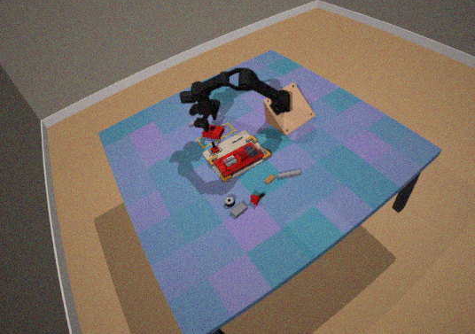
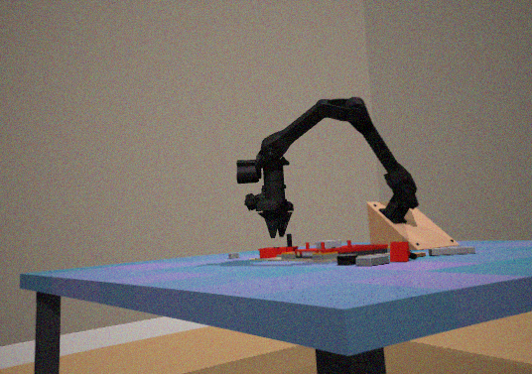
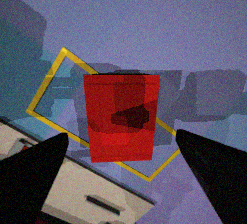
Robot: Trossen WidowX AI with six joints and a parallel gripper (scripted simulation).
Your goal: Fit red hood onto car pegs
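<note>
Now: the red hood 40 mm below my gripper tip. The rest, counted from my gripper tip: grey engine block: 70 mm ahead, 250 mm to the left, 30 mm below; then wheel: 200 mm ahead, 400 mm to the left, 40 mm below.
</note>
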